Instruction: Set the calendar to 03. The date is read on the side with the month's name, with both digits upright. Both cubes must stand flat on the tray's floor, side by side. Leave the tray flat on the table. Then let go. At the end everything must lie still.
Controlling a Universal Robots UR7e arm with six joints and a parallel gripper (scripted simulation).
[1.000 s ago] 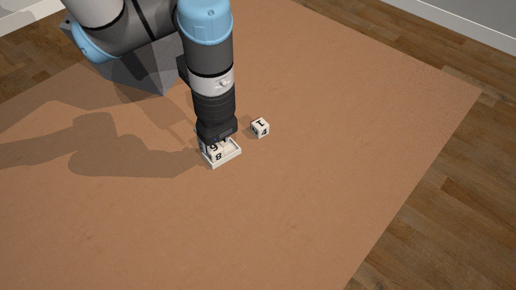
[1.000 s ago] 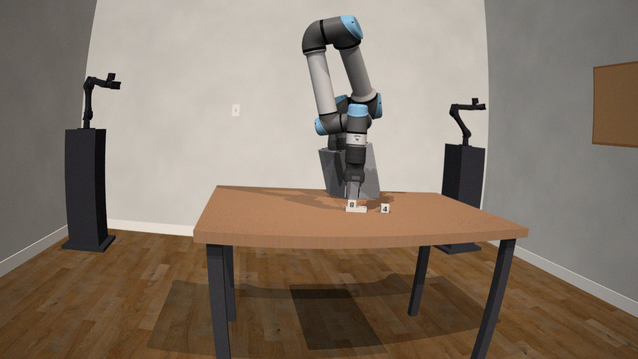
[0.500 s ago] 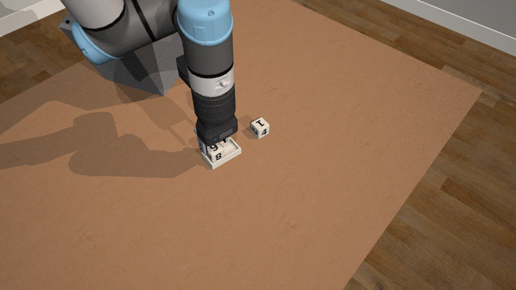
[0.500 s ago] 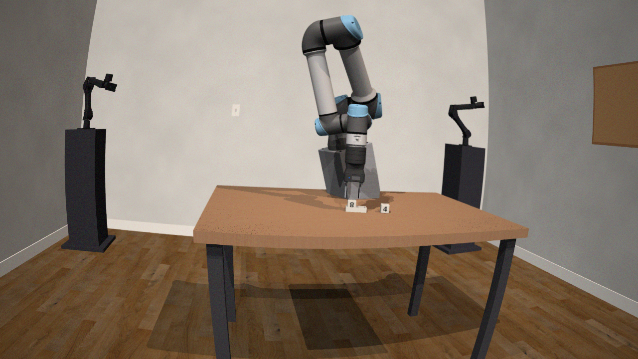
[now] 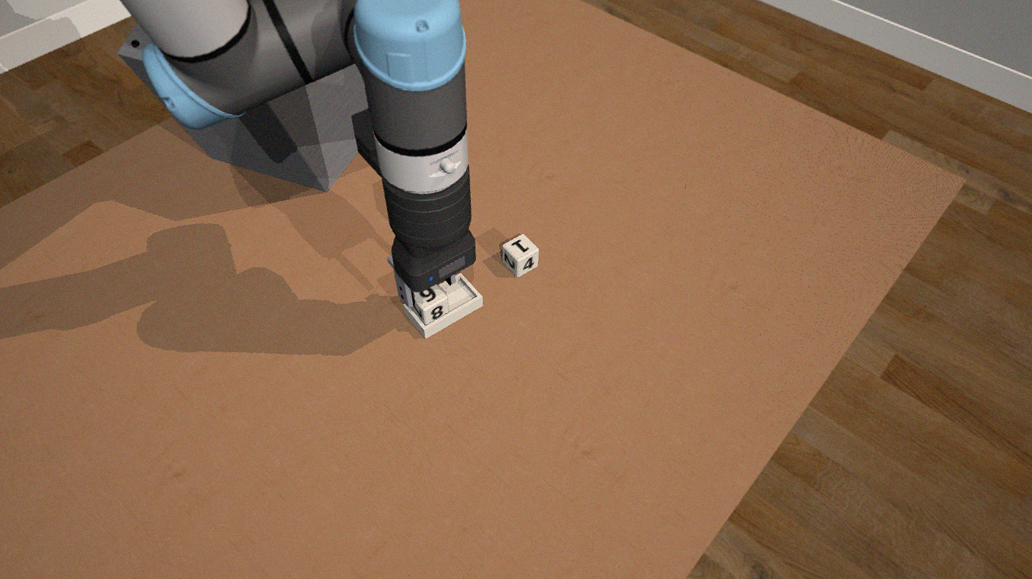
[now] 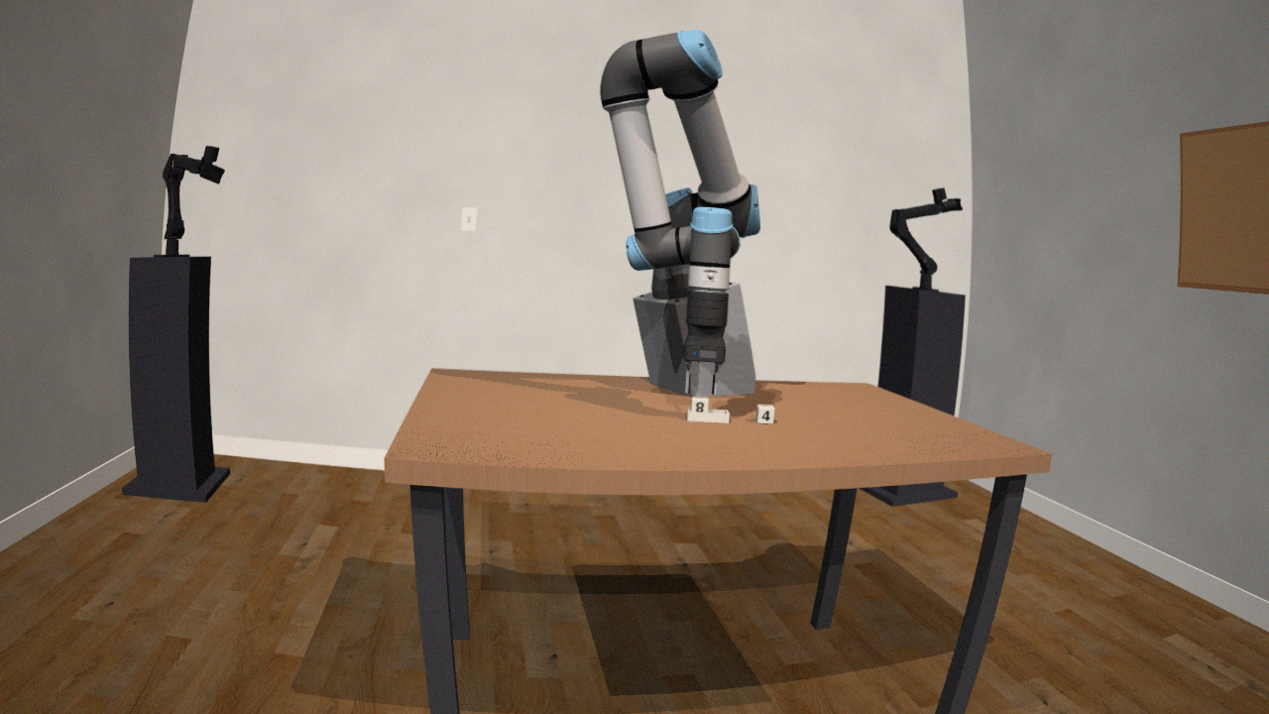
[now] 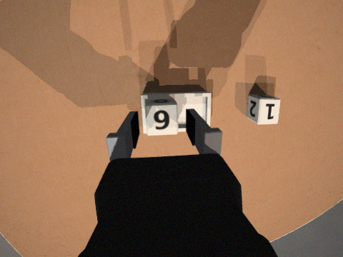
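Right now my hand is 2 cm to the right of the white tray and 6 cm above it.
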